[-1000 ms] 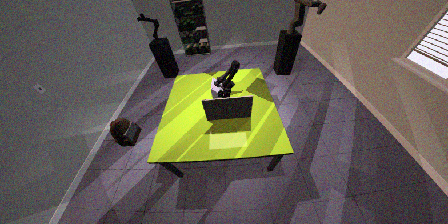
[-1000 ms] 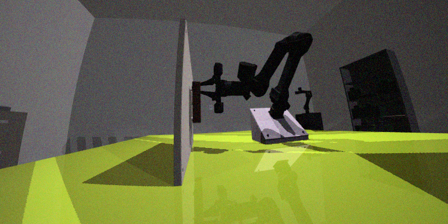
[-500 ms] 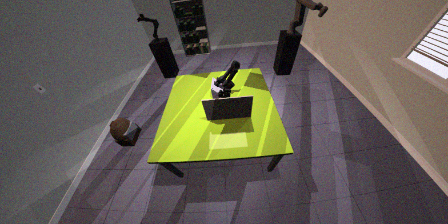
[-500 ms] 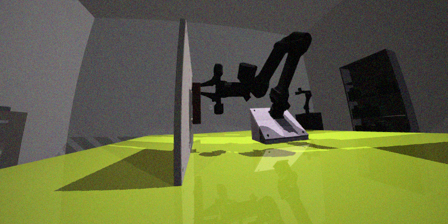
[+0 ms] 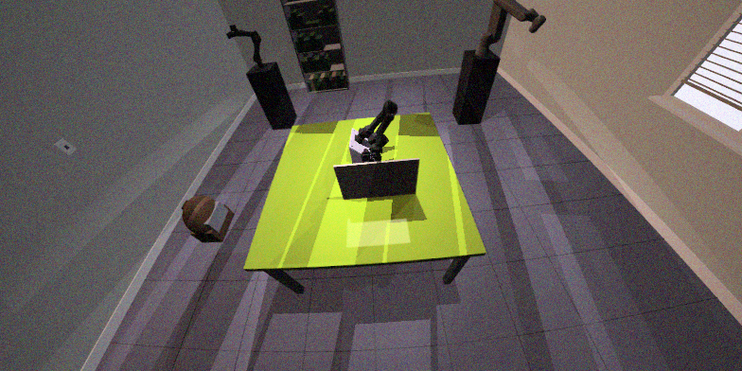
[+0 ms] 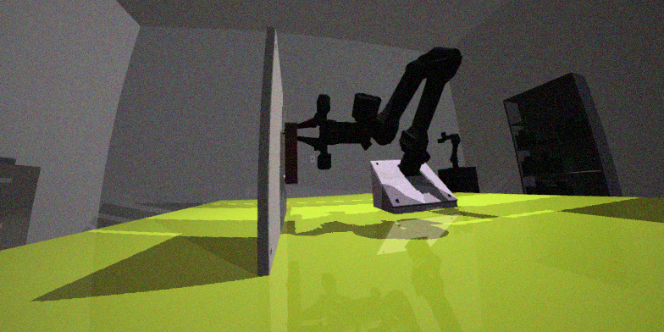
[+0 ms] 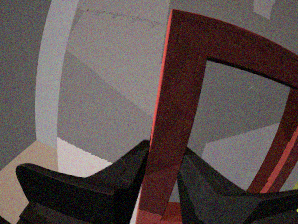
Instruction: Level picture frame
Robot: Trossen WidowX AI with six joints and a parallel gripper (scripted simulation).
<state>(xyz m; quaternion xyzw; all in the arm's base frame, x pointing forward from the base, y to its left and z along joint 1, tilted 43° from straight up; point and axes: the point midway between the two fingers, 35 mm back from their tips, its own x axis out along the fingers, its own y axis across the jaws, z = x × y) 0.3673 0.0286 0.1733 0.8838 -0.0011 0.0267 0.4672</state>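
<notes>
Right now the dark red picture frame is 50 mm below my gripper tip and 10 mm to the right of it. From my gripper tip the other things lie so: grey wall panel: 70 mm below, 20 mm ahead.
</notes>
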